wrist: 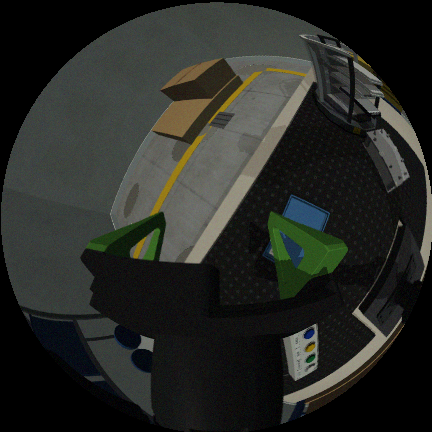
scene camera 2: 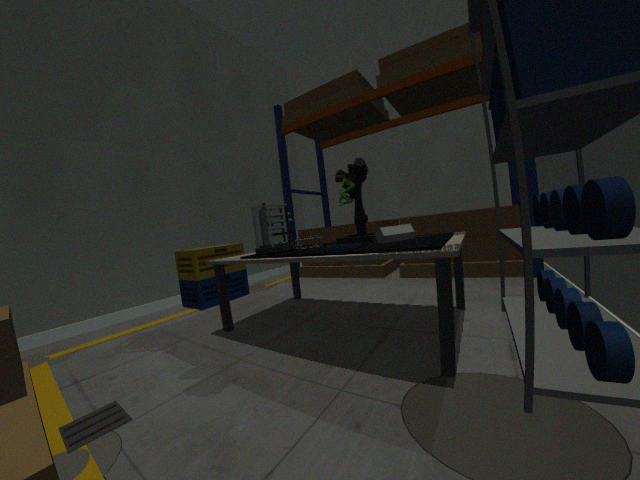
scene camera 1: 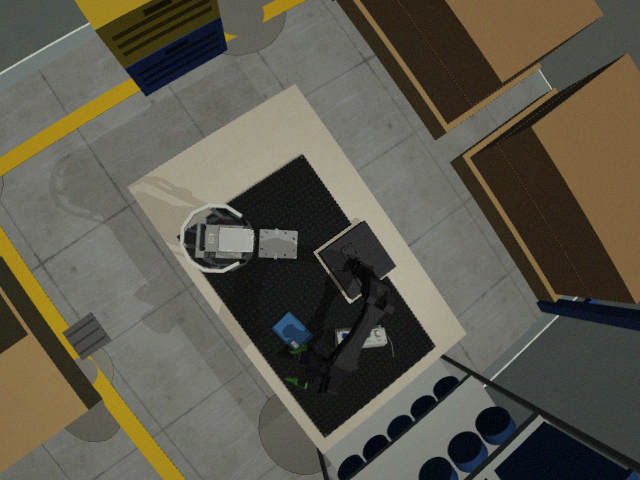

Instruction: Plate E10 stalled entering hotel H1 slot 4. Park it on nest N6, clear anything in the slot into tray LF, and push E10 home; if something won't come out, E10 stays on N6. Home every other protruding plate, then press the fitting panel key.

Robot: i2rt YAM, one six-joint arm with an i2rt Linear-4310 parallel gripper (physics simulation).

Labels:
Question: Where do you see a blue pad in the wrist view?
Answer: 298,211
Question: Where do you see a button box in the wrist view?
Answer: At 301,348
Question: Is my gripper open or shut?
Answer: Open.

